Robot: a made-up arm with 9 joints. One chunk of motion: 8 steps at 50 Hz.
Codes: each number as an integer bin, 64 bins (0 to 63) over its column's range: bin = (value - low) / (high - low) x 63, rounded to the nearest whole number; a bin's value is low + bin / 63 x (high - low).
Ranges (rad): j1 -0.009..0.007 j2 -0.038..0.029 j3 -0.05..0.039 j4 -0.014..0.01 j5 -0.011..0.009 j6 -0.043..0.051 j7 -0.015..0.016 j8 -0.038..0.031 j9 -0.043..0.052
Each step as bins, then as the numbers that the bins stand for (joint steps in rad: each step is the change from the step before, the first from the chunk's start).
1 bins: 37 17 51 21 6 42 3 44 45
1 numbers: 0.00040 -0.01992 0.02205 -0.00600 -0.00910 0.01967 -0.01352 0.01019 0.02486
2 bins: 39 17 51 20 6 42 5 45 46
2 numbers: 0.00090 -0.01992 0.02205 -0.00638 -0.00910 0.01967 -0.01254 0.01129 0.02637
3 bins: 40 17 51 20 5 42 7 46 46
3 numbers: 0.00116 -0.01992 0.02205 -0.00638 -0.00941 0.01967 -0.01156 0.01238 0.02637
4 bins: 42 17 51 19 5 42 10 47 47
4 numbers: 0.00167 -0.01992 0.02205 -0.00676 -0.00941 0.01967 -0.01008 0.01348 0.02787
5 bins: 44 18 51 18 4 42 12 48 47
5 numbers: 0.00217 -0.01886 0.02205 -0.00714 -0.00973 0.01967 -0.00910 0.01457 0.02787
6 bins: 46 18 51 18 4 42 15 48 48
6 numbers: 0.00268 -0.01886 0.02205 -0.00714 -0.00973 0.01967 -0.00762 0.01457 0.02938
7 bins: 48 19 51 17 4 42 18 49 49
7 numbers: 0.00319 -0.01779 0.02205 -0.00752 -0.00973 0.01967 -0.00614 0.01567 0.03089
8 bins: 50 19 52 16 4 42 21 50 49
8 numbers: 0.00370 -0.01779 0.02346 -0.00790 -0.00973 0.01967 -0.00467 0.01676 0.03089
